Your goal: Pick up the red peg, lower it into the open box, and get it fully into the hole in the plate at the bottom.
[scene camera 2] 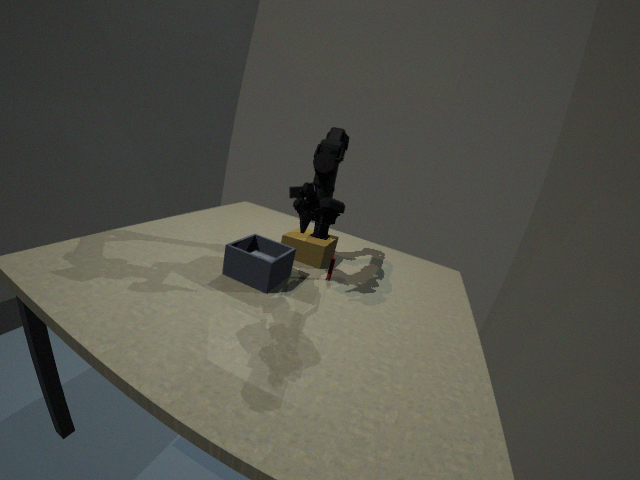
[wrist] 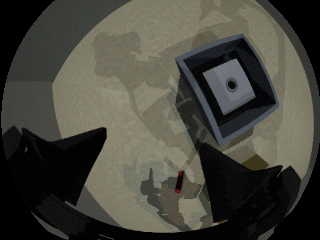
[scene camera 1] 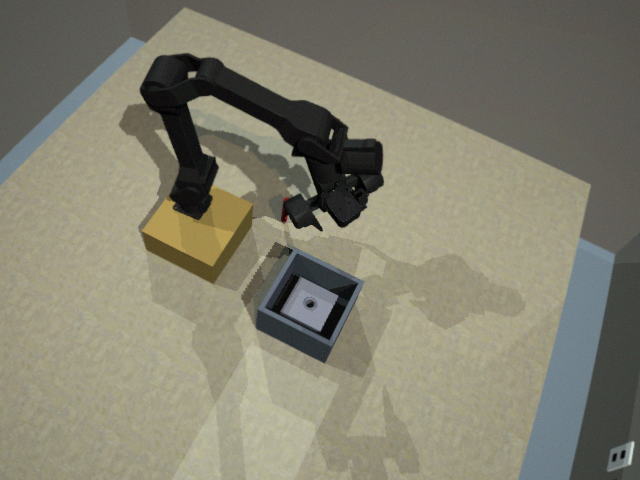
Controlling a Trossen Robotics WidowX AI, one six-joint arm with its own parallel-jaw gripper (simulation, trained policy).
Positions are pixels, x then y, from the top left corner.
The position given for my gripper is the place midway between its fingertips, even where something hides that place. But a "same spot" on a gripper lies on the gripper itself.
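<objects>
My gripper is visible in scene camera 2, and a dark blue box is visible in scene camera 2 (239,264). My gripper appears in the wrist view (153,140); the box appears in the wrist view (192,63). My gripper is present in scene camera 1, and the box is present in scene camera 1 (299,264). On my gripper, (scene camera 2: 327,215) and (scene camera 1: 358,187) are the same spot.
</objects>
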